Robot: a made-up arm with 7 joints. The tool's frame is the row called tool. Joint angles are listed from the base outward.
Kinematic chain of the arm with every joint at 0, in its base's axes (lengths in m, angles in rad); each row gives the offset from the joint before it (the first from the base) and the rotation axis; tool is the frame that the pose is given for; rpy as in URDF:
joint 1: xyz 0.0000 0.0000 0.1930 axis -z
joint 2: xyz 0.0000 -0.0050 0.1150 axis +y
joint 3: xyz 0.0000 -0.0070 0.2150 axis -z
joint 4: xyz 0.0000 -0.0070 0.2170 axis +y
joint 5: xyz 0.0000 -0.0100 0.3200 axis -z
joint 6: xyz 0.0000 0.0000 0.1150 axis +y
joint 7: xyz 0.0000 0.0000 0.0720 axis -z
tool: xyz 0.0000 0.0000 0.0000 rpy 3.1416 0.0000 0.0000
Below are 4 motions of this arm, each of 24 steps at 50 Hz.
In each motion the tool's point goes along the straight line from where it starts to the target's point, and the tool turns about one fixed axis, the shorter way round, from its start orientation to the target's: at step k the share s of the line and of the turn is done. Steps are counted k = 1, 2, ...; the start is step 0. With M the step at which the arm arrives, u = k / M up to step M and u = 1 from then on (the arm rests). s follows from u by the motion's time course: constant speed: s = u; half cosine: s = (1 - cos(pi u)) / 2; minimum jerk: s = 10 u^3 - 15 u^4 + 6 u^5.
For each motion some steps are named. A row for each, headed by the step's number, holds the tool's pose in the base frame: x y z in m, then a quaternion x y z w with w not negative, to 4 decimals.
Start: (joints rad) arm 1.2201 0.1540 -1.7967 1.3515 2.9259 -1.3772 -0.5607
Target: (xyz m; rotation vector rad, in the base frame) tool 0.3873 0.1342 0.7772 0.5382 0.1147 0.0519
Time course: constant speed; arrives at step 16
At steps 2, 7, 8, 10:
2: 0.3935 0.1687 0.7797 0.2701 -0.0703 -0.0007 0.9603
7: 0.3913 0.1564 0.7788 0.2691 -0.0250 0.0087 0.9628
8: 0.3908 0.1539 0.7786 0.2688 -0.0159 0.0106 0.9630
10: 0.3900 0.1490 0.7783 0.2681 0.0022 0.0144 0.9633

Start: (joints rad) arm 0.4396 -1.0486 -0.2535 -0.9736 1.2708 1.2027 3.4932
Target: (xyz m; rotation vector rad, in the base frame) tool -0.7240 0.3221 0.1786 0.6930 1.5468 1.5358
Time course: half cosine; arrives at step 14
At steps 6, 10, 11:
6: -0.7616 0.2272 0.2945 0.2362 0.7175 0.5558 0.3472
10: -0.7356 0.2929 0.2143 0.2641 0.6483 0.5953 0.3944
11: -0.7307 0.3052 0.1993 0.2691 0.6346 0.6021 0.4029

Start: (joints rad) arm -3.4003 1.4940 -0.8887 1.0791 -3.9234 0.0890 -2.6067
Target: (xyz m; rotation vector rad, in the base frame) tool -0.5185 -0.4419 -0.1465 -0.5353 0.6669 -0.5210
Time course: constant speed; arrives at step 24
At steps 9, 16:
9: -0.5639 -0.4701 -0.0151 -0.3792 0.2291 -0.1606 0.8820
16: -0.5427 -0.4569 -0.0764 -0.3232 0.2724 -0.2030 0.8832

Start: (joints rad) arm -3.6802 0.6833 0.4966 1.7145 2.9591 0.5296 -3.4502
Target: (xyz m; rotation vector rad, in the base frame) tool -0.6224 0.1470 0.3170 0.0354 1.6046 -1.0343
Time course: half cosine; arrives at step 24
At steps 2, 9, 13, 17, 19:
2: -0.6363 -0.0626 0.3459 -0.0341 0.6333 -0.0671 0.7703
9: -0.6322 -0.0004 0.3373 -0.0198 0.6618 -0.1829 0.7267
13: -0.6285 0.0543 0.3298 -0.0068 0.6780 -0.2824 0.6786
17: -0.6252 0.1053 0.3228 0.0053 0.6854 -0.3719 0.6260
19: -0.6239 0.1250 0.3200 0.0099 0.6862 -0.4054 0.6038

